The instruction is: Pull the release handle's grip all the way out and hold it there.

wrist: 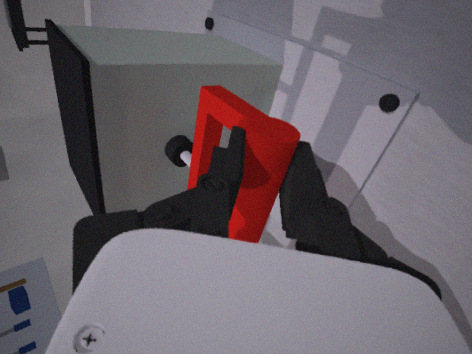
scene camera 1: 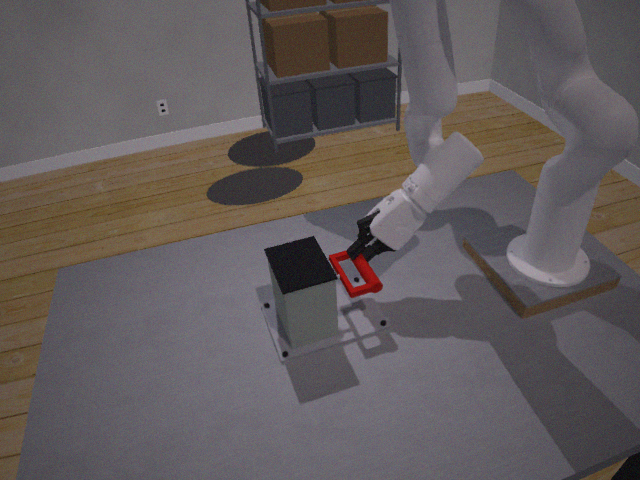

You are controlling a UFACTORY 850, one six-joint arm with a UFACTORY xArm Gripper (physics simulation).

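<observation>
The release handle is a red rectangular frame whose thick round grip (scene camera 1: 369, 272) (wrist: 275, 150) is on the side away from a pale green-grey box (scene camera 1: 310, 315) (wrist: 145, 100) with a black top (scene camera 1: 299, 263) (wrist: 75, 115). A short white rod (wrist: 185, 158) and a black collar (wrist: 175, 149) show between frame and box in the wrist view. My gripper (scene camera 1: 360, 255) (wrist: 263, 156) is shut on the grip near one end, one finger inside the frame opening, the other against the grip's outer side. The far end of the grip is hidden behind my gripper's housing in the wrist view.
The box stands on a clear base plate (scene camera 1: 273, 330) (wrist: 370, 135) with black bolts, on the grey table (scene camera 1: 155, 361). My arm's base stands on a wood-edged board (scene camera 1: 568, 298) at the right. A shelf rack (scene camera 1: 338, 130) with boxes stands behind the table.
</observation>
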